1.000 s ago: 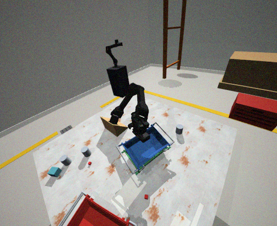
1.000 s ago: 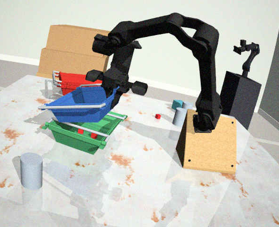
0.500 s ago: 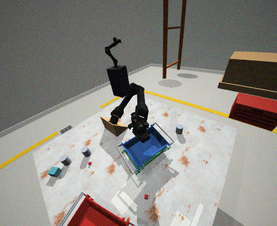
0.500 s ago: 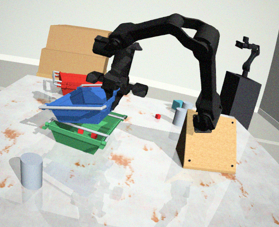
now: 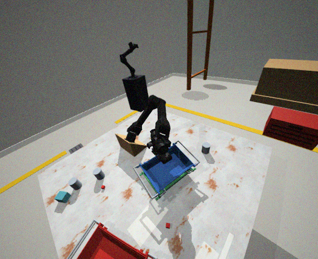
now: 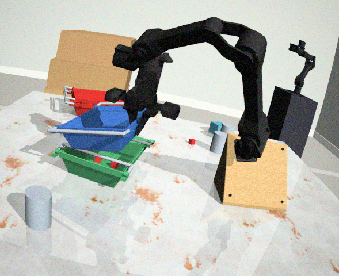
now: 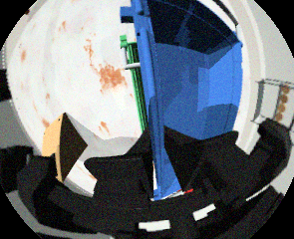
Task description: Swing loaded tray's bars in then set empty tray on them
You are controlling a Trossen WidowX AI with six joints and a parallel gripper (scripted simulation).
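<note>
Now: gripper tip 7 cm short of the blue tray, 3 cm to the left of it and 2 cm below it. Round my gripper tip: teal block (42 cm behind, 50 cm to the right, 9 cm below).
</note>
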